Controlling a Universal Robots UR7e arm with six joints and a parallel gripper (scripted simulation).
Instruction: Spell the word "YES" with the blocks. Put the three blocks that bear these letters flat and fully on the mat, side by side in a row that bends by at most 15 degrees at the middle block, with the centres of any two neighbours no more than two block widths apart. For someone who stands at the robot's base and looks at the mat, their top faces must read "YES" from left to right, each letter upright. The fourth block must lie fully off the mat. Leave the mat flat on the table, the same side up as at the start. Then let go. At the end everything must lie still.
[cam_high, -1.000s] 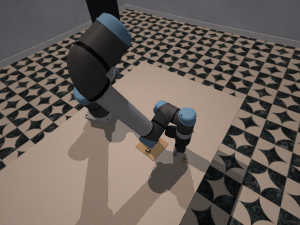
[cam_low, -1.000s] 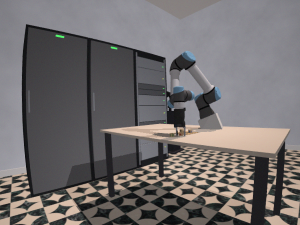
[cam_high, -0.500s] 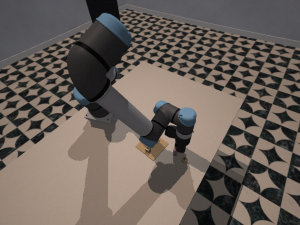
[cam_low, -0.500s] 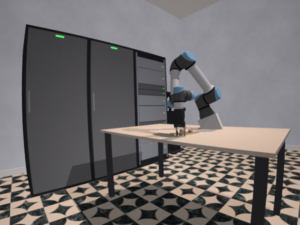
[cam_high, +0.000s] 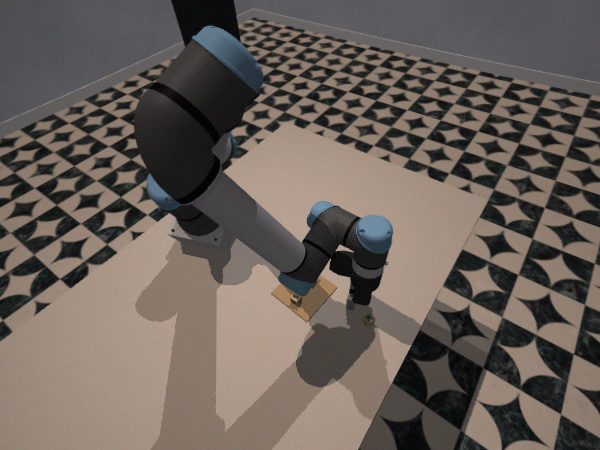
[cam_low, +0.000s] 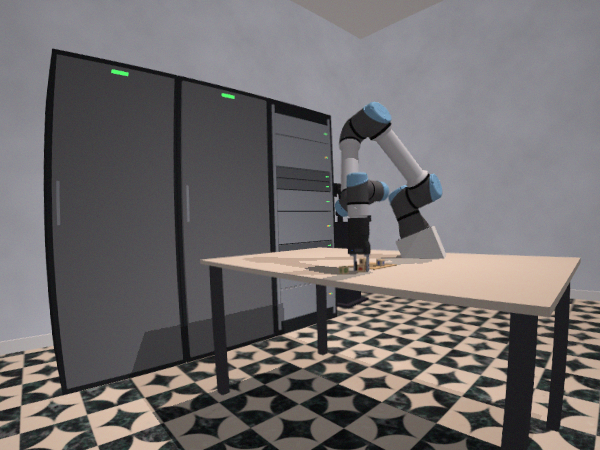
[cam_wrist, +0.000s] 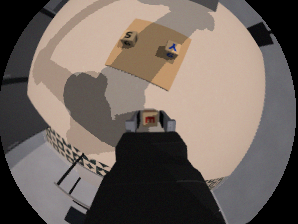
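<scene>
Now: the mat 14 cm behind my hand, 3 cm to the right of it and 2 cm below it. The rest, counted from my hand: S block 14 cm behind, 7 cm to the right.
</scene>
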